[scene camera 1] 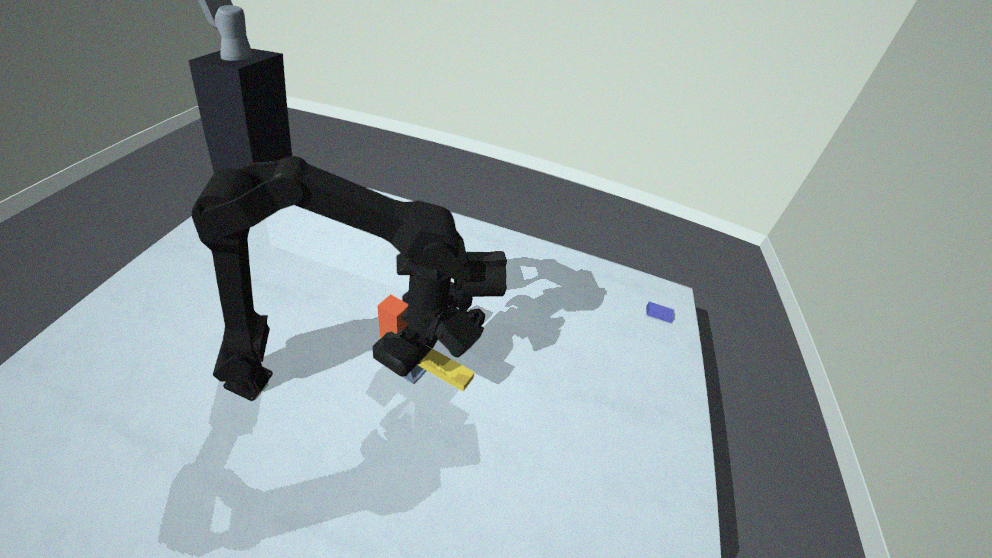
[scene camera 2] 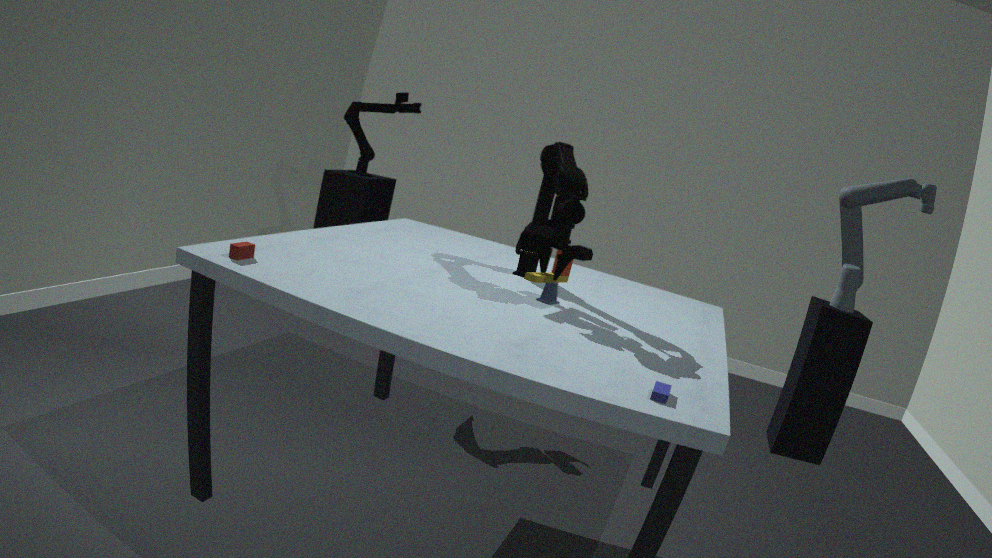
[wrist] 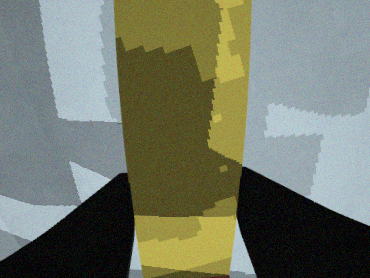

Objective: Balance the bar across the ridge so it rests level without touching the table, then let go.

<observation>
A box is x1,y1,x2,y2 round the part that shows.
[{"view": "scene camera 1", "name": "my gripper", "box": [372,282,484,376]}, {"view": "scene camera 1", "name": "yellow bar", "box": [377,295,473,391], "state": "held by my gripper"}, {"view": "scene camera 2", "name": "my gripper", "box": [519,215,592,279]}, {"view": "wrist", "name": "my gripper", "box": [0,166,369,277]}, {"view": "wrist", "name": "yellow bar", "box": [113,0,252,277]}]
</observation>
